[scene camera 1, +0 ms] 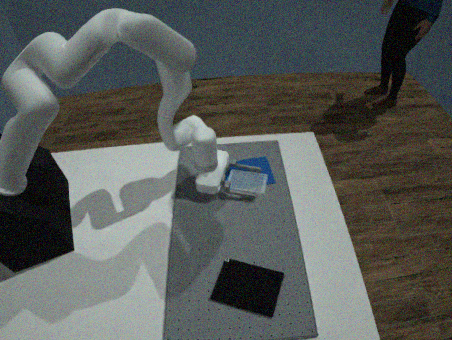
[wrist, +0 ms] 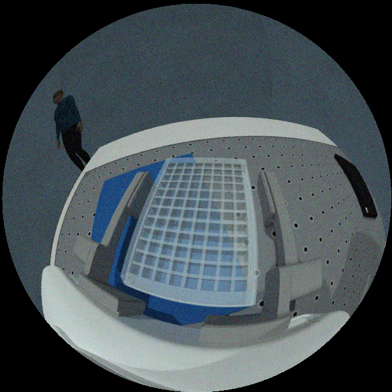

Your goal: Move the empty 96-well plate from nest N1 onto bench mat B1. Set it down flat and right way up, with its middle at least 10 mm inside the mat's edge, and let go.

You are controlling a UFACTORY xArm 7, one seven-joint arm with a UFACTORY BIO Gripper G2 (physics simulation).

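Pixels of known places: end effector, tool point: (scene camera 1: pixel 251 181); arm's base, origin of the base link: (scene camera 1: pixel 4 179).
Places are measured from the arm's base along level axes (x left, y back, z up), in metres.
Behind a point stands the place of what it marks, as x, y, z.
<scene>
The clear 96-well plate (scene camera 1: pixel 247 181) @(0.237, -0.657, -0.237) (wrist: pixel 197 230) is flat and right way up over the blue bench mat B1 (scene camera 1: pixel 261 163) @(0.331, -0.701, -0.247) (wrist: pixel 112 197). Part of the plate reaches past the mat's edge over the grey board. My gripper (scene camera 1: pixel 257 183) @(0.235, -0.669, -0.236) (wrist: pixel 205 175) is open, with one finger along each long side of the plate. A narrow gap shows between the plate and the right finger in the wrist view; the left finger is close beside the plate. The black nest N1 (scene camera 1: pixel 247 287) @(-0.120, -0.679, -0.238) (wrist: pixel 355 185) holds no plate. The plate's underside is hidden.
A grey perforated board (scene camera 1: pixel 250 235) @(0.043, -0.677, -0.249) (wrist: pixel 310 200) lies under the mat and nest, on a white table (scene camera 1: pixel 320 200) @(0.188, -0.897, -0.262). The nest is at the board's near end in the scene view. A person (scene camera 1: pixel 400 50) (wrist: pixel 69 122) stands beyond the table.
</scene>
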